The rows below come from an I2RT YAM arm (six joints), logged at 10 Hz.
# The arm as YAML. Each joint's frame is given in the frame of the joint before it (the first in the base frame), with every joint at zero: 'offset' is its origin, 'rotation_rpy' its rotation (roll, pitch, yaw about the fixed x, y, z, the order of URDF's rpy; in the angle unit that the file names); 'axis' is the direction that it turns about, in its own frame. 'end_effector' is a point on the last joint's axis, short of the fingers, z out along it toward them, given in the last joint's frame.
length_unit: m
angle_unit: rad
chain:
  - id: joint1
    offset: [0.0, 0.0, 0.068]
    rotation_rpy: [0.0, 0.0, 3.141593]
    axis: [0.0, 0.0, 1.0]
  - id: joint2
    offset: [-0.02, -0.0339, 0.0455]
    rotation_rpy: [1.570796, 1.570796, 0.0]
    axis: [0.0, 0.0, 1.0]
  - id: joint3
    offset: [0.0, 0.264, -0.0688]
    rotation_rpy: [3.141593, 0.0, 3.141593]
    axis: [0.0, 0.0, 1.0]
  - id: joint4
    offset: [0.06, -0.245, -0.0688]
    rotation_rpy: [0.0, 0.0, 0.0]
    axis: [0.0, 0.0, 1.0]
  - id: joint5
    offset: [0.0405, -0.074, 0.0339]
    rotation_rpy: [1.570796, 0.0, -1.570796]
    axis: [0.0, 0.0, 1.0]
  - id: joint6
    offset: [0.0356, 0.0, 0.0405]
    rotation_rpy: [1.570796, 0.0, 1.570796]
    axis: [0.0, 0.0, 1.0]
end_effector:
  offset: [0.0, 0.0, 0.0]
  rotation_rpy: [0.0, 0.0, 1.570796]
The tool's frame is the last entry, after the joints.
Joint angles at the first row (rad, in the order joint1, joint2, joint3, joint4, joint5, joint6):
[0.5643, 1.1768, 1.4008, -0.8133, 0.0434, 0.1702]
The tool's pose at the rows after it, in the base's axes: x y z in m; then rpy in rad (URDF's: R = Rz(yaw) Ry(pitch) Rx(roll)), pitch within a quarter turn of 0, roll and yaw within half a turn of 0:
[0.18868, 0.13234, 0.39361, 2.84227, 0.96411, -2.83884]
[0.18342, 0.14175, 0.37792, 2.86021, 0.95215, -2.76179]
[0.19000, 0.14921, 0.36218, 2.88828, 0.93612, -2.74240]
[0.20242, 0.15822, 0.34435, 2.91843, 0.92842, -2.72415]
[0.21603, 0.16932, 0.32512, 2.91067, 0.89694, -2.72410]
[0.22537, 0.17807, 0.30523, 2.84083, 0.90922, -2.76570]
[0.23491, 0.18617, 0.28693, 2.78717, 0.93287, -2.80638]
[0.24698, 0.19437, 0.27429, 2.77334, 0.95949, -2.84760]
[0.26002, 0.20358, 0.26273, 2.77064, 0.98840, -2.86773]
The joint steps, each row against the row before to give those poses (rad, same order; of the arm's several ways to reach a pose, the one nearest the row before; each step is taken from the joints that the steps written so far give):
[0.0399, -0.0462, -0.0982, 0.0644, -0.0919, 0.0001]
[0.0446, -0.0123, -0.0676, 0.0400, -0.0113, -0.0153]
[0.0108, 0.0229, -0.0461, 0.0492, 0.0184, -0.0016]
[0.0000, 0.0444, -0.0429, 0.0751, 0.0138, -0.0092]
[0.0000, 0.0644, -0.0261, 0.0613, -0.0122, 0.0061]
[0.0000, 0.0385, -0.0613, 0.1241, -0.0337, 0.0230]
[0.0000, 0.0444, -0.0522, 0.1305, -0.0154, 0.0184]
[0.0000, 0.0583, -0.0154, 0.1026, 0.0258, 0.0154]
[0.0000, 0.0674, -0.0001, 0.0950, 0.0201, 0.0016]

